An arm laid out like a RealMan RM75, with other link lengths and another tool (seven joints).
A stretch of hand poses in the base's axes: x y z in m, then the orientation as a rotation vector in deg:
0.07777 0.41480 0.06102 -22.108 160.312 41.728
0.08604 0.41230 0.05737 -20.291 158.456 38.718
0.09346 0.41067 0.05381 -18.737 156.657 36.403
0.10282 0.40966 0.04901 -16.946 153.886 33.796
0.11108 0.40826 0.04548 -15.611 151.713 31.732
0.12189 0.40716 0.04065 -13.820 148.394 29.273
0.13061 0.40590 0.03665 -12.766 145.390 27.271
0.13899 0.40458 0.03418 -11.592 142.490 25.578
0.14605 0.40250 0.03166 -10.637 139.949 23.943
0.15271 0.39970 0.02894 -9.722 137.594 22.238
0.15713 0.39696 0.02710 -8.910 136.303 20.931
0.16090 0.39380 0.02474 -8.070 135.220 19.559
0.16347 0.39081 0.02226 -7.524 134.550 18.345
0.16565 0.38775 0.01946 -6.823 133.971 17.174
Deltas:
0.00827 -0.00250 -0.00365 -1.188 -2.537 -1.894
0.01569 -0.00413 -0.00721 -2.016 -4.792 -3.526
0.02505 -0.00514 -0.01201 -2.778 -7.991 -5.523
0.03331 -0.00654 -0.01554 -3.425 -10.487 -7.062
0.04412 -0.00764 -0.02037 -4.015 -14.100 -9.174
0.05284 -0.00890 -0.02437 -4.482 -17.347 -10.668
0.06122 -0.01022 -0.02684 -4.776 -20.389 -12.210
0.06828 -0.01230 -0.02936 -5.167 -23.092 -13.540
0.07494 -0.01510 -0.03208 -5.683 -25.631 -14.832
0.07936 -0.01784 -0.03392 -6.221 -27.067 -15.832
0.08313 -0.02100 -0.03628 -6.872 -28.307 -16.835
0.08570 -0.02399 -0.03876 -7.551 -29.149 -17.526
0.08788 -0.02705 -0.04156 -8.216 -29.864 -18.318

